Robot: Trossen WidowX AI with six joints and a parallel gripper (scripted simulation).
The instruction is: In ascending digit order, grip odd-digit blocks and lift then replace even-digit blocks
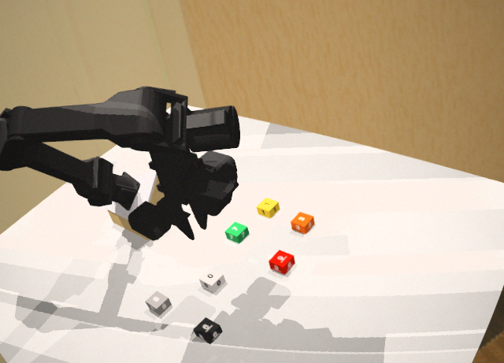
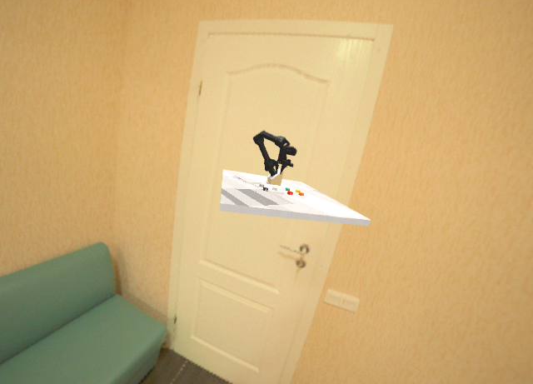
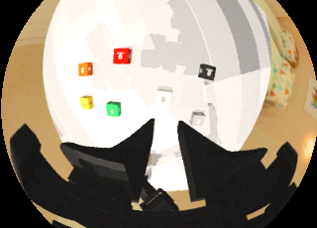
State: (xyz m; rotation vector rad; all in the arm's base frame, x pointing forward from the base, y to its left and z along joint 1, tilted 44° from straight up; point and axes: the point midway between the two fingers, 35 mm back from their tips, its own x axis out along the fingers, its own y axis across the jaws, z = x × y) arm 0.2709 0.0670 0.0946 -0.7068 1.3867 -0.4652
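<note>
Right now my gripper tip is 6 cm past the yellow block, 20 cm to the right of it and 11 cm above it. Also, from my gripper tip: black block: 7 cm ahead, 9 cm to the right, 11 cm below; white block: 1 cm behind, 11 cm below; grey block: 4 cm behind, 10 cm to the right, 11 cm below.
</note>
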